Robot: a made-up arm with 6 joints.
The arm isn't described. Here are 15 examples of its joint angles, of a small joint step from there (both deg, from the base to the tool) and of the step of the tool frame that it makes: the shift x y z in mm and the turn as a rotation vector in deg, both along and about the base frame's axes.
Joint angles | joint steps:
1: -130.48 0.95 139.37 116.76 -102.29 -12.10 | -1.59 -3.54 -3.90 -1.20 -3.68 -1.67
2: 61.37 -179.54 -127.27 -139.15 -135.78 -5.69 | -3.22 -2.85 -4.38 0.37 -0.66 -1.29
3: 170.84 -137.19 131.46 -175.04 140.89 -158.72 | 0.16 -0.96 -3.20 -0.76 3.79 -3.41
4: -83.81 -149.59 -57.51 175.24 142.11 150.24 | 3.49 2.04 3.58 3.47 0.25 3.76
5: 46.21 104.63 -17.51 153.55 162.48 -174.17 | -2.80 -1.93 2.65 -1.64 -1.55 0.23
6: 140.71 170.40 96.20 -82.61 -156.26 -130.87 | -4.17 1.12 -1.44 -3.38 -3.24 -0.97
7: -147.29 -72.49 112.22 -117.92 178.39 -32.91 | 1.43 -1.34 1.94 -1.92 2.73 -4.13
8: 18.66 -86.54 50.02 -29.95 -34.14 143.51 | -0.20 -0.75 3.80 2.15 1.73 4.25
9: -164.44 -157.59 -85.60 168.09 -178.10 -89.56 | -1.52 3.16 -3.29 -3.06 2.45 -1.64
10: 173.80 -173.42 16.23 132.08 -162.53 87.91 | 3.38 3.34 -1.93 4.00 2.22 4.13
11: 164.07 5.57 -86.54 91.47 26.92 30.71 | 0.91 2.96 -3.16 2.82 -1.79 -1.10
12: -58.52 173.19 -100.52 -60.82 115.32 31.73 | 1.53 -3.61 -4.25 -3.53 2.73 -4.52
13: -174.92 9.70 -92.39 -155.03 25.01 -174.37 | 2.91 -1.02 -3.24 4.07 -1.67 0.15
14: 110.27 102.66 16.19 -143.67 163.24 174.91 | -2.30 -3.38 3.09 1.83 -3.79 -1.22
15: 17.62 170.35 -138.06 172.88 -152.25 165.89 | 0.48 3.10 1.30 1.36 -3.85 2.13
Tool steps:
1: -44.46 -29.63 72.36 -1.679 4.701 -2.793
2: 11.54 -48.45 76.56 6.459 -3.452 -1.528
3: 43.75 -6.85 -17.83 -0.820 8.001 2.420
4: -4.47 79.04 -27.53 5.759 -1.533 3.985
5: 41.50 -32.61 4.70 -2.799 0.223 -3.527
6: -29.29 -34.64 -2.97 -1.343 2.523 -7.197
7: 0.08 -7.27 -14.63 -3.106 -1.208 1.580
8: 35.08 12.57 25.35 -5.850 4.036 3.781
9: 14.56 18.62 6.94 0.305 2.658 -0.294
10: 44.24 19.01 11.25 -0.502 1.122 3.032
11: -11.78 19.40 -6.91 1.630 0.163 2.984
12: 9.51 23.62 107.87 -3.188 -0.602 0.462
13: 7.01 44.20 -61.87 3.917 3.265 2.478
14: 39.35 24.03 27.56 -3.970 2.403 -1.993
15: 16.97 11.34 -36.62 -1.729 7.975 -0.748
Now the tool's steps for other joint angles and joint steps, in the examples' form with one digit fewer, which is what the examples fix.
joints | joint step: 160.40 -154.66 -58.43 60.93 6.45 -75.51 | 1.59 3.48 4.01 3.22 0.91 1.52
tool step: 114.6 -48.2 -46.3 -5.39 -6.69 -2.18
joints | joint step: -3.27 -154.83 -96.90 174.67 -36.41 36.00 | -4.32 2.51 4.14 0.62 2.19 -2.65
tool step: -57.0 -41.7 -84.0 -0.36 4.66 -2.15
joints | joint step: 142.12 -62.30 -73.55 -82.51 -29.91 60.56 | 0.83 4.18 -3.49 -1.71 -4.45 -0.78
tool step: -0.5 10.7 34.3 -3.65 3.10 -0.54
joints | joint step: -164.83 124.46 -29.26 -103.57 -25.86 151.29 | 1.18 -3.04 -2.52 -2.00 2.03 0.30
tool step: -8.7 -25.3 102.4 0.13 6.22 -0.74
